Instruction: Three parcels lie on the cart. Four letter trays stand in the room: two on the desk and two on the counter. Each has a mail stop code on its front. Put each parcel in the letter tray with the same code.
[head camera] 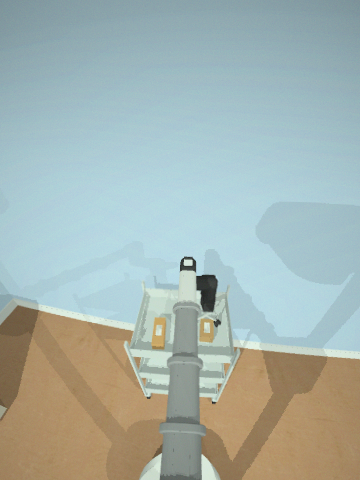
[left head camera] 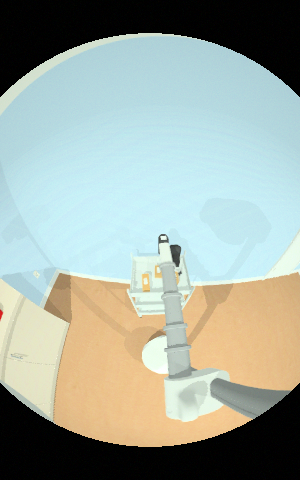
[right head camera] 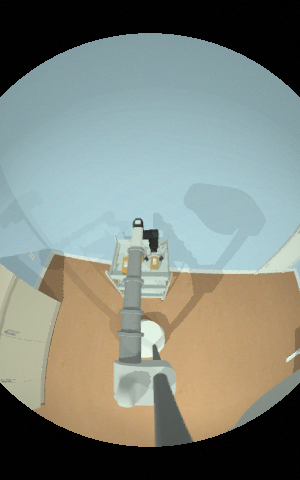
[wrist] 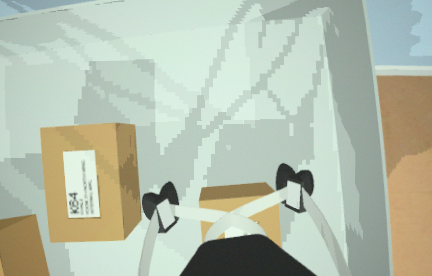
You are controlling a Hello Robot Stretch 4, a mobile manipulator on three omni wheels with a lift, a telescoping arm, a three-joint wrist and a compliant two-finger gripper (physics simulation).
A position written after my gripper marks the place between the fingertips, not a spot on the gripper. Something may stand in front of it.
Observation:
In view: my gripper [wrist: 228, 187] and a white cart [head camera: 159, 303].
The white cart is seen too in the left head camera view [left head camera: 149, 302], in the right head camera view [right head camera: 154, 281] and in the wrist view [wrist: 216, 100].

